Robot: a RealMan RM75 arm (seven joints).
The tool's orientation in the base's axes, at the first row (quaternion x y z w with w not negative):
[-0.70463 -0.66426 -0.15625 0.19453]
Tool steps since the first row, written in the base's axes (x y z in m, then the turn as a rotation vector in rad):
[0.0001 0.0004 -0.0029 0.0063 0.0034 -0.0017]
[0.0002 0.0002 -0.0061 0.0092 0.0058 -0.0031]
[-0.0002 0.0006 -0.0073 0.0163 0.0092 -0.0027]
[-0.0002 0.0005 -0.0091 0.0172 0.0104 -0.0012]
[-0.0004 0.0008 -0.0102 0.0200 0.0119 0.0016]
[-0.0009 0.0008 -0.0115 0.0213 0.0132 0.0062]
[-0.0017 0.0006 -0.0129 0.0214 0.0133 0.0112]
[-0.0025 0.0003 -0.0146 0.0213 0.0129 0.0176]
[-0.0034 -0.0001 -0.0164 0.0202 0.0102 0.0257]
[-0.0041 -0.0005 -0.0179 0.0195 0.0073 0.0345]
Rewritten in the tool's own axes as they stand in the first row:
[-0.0010 0.0003 0.0027 0.0026 0.0063 0.0029]
[-0.0027 0.0006 0.0054 0.0042 0.0091 0.0052]
[-0.0030 0.0003 0.0067 0.0079 0.0160 0.0062]
[-0.0039 0.0004 0.0082 0.0097 0.0168 0.0054]
[-0.0042 0.0002 0.0093 0.0126 0.0193 0.0036]
[-0.0049 -0.0002 0.0105 0.0160 0.0203 0.0001]
[-0.0058 -0.0009 0.0116 0.0185 0.0200 -0.0042]
[-0.0069 -0.0015 0.0130 0.0212 0.0195 -0.0100]
[-0.0082 -0.0023 0.0144 0.0226 0.0180 -0.0184]
[-0.0093 -0.0029 0.0156 0.0242 0.0168 -0.0274]

